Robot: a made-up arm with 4 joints.
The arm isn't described. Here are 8 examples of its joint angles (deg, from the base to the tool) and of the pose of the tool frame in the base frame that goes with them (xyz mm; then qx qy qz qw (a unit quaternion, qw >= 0)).
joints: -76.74 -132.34 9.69 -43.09
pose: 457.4 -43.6 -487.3 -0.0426 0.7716 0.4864 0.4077
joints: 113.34 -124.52 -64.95 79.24
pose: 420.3 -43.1 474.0 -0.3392 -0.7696 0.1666 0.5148
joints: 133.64 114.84 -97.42 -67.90
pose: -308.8 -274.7 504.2 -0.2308 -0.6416 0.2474 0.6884
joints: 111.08 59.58 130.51 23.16
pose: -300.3 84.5 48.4 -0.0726 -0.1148 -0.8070 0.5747
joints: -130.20 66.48 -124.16 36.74
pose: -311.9 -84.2 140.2 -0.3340 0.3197 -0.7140 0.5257
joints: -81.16 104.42 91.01 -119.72
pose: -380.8 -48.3 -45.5 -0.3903 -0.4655 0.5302 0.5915
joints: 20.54 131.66 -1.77 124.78
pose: -170.6 420.6 60.8 -0.3145 0.8727 -0.2658 0.2625
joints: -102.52 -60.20 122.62 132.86
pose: 430.5 -37.1 34.4 -0.5722 -0.7955 0.0338 0.1966
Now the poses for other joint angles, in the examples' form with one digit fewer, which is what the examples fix.
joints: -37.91 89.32 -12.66 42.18
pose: -334 54 -89 -0.396 0.104 -0.695 0.591
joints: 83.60 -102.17 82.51 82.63
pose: 464 103 345 0.517 -0.630 -0.341 0.468
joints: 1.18 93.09 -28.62 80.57
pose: -280 185 -34 -0.288 0.589 -0.421 0.627
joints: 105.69 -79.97 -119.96 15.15
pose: 561 78 168 -0.119 0.048 0.736 0.665
